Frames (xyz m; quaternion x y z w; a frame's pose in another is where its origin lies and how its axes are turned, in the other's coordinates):
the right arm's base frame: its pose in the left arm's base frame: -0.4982 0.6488 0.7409 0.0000 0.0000 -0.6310 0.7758
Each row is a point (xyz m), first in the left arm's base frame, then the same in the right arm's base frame.
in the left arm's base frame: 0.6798 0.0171 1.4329
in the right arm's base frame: 0.8584 1.0246 0.6920
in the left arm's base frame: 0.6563 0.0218 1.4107
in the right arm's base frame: 0.8490 1.0026 0.6698
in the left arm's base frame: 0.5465 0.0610 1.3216
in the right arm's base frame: 0.7883 0.9031 0.5807
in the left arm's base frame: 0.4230 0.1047 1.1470
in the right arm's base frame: 0.7203 0.7911 0.4061
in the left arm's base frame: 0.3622 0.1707 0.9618
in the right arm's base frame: 0.6433 0.7450 0.2209
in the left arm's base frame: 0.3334 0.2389 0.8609
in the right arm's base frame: 0.5707 0.7307 0.1200
